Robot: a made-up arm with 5 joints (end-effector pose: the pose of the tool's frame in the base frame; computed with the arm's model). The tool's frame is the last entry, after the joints. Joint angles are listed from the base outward.
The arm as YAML. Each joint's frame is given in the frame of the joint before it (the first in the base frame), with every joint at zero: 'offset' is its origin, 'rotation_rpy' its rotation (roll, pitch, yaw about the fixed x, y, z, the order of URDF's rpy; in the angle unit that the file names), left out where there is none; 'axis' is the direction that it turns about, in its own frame. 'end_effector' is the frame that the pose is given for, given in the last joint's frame.
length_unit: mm
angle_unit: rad
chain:
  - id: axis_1
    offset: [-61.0, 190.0, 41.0]
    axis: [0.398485, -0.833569, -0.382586]
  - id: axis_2
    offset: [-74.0, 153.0, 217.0]
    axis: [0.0, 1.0, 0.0]
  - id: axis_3
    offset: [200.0, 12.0, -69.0]
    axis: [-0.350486, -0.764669, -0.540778]
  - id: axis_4
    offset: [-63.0, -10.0, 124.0]
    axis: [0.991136, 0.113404, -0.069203]
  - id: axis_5
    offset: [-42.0, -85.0, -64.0]
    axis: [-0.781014, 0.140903, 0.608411]
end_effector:
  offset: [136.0, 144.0, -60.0]
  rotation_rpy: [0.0, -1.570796, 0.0]
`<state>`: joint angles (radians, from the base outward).
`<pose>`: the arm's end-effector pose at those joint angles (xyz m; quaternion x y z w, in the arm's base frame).
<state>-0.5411 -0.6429 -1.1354 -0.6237 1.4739</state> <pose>0.1765 0.2242 0.1270 0.1823 -0.1688 0.9395 0.2358</pose>
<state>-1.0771 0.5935 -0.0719 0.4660 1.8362</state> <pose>-0.2360 0.3125 0.1275 0.4238 0.1896 0.6178 0.6347</pose>
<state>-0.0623 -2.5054 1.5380 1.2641 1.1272</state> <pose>-0.3119 0.5618 0.5696 0.2233 0.4996 0.1448 0.8244</pose>
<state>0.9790 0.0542 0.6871 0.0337 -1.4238</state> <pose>-0.2115 0.1396 0.3206 -0.2012 0.6506 0.6907 0.2433</pose>
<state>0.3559 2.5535 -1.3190 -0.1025 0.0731</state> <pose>-0.3380 0.4161 0.1611 0.3952 0.6794 -0.2624 0.5599</pose>
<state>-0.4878 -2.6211 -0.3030 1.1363 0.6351</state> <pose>-0.2408 0.5480 0.3131 -0.4033 0.8250 -0.3572 0.1710</pose>
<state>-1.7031 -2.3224 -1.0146 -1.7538 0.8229</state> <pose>0.3146 0.5796 0.3198 0.2756 0.5017 -0.7841 0.2399</pose>
